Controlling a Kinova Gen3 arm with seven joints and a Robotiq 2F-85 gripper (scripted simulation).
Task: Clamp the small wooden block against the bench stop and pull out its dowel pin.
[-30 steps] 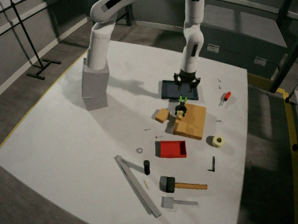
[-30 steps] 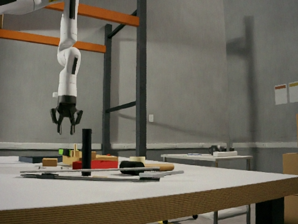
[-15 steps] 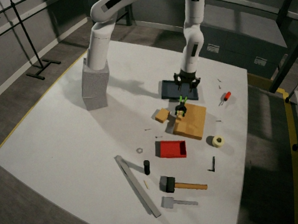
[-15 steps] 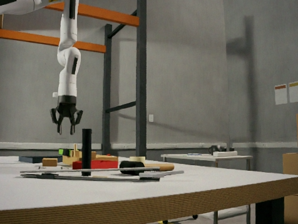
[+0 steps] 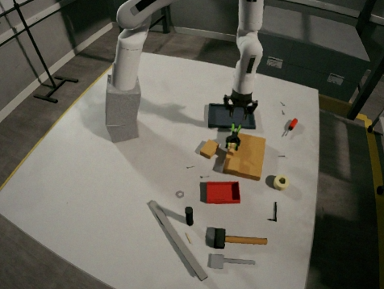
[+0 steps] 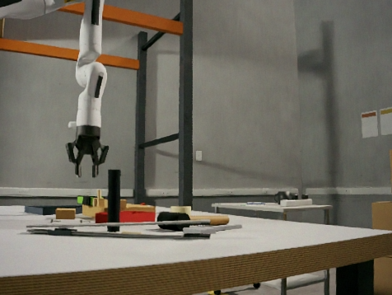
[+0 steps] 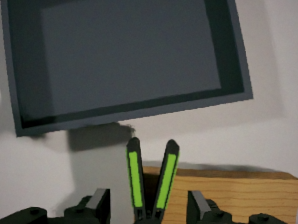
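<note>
Now: the dowel pin 11 cm to the right of my hand and 7 cm below it. Also, from my hand: pale wooden block: 11 cm to the right, 9 cm below; wooden bench board: 5 cm ahead, 10 cm to the right, 11 cm below; dark blue tray: 3 cm behind, 12 cm to the left, 12 cm below.
</note>
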